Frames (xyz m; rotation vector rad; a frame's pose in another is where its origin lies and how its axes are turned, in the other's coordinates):
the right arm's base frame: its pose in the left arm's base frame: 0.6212 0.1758 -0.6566 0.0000 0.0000 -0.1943
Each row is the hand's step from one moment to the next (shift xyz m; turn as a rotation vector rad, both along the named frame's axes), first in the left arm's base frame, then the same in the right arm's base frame.
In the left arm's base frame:
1: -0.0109 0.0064 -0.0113 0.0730 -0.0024 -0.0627
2: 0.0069 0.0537 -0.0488 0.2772 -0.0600 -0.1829
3: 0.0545 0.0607 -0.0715 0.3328 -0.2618 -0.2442
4: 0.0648 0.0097 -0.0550 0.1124 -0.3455 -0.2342
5: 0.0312 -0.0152 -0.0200 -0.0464 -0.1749 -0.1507
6: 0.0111 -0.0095 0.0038 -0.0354 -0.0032 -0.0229
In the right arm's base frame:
1: -0.0119 0.0042 -0.0113 0.0721 0.0117 -0.0627
2: -0.0036 0.0540 -0.0488 0.2836 -0.0053 -0.1829
3: 0.0418 0.0701 -0.0715 0.3771 -0.1926 -0.2442
4: 0.0617 0.0220 -0.0550 0.1770 -0.3173 -0.2342
5: 0.0335 -0.0089 -0.0200 -0.0118 -0.1806 -0.1507
6: 0.0127 -0.0072 0.0038 -0.0341 -0.0100 -0.0229

